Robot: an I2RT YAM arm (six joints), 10 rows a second.
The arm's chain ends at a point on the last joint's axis. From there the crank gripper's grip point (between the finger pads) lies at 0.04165 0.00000 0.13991 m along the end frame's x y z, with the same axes.
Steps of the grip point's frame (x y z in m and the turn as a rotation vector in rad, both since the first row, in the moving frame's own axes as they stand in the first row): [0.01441 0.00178 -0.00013 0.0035 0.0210 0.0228]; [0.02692 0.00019 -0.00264 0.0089 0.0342 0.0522]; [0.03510 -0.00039 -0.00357 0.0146 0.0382 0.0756]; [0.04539 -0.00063 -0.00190 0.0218 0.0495 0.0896]
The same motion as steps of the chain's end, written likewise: [0.01149 0.00129 0.00077 0.0035 0.0210 0.0228]; [0.02219 -0.00087 -0.00114 0.0089 0.0342 0.0522]; [0.02983 -0.00171 -0.00189 0.0146 0.0382 0.0756]; [0.03856 -0.00164 0.00032 0.0218 0.0495 0.0896]
